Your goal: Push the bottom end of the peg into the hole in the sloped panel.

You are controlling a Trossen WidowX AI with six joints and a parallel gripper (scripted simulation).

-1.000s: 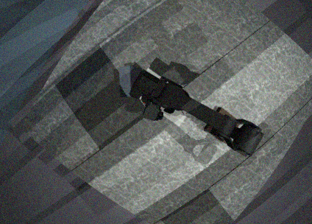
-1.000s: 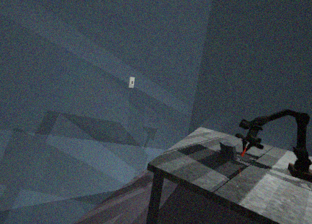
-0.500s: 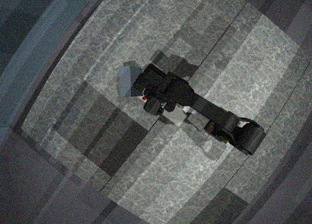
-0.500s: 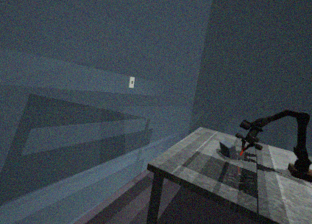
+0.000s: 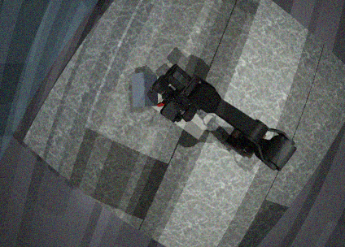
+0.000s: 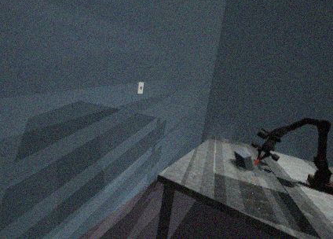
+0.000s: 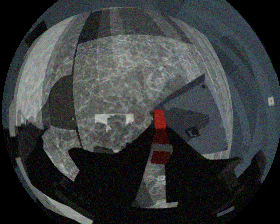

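Now: gripper tip 9 cm short of the grey sloped panel, 3 cm above it and 1 cm to the left of it. From my gripper tip the other things lie so: red peg: 1 cm to the right, 1 cm behind, 1 cm above.
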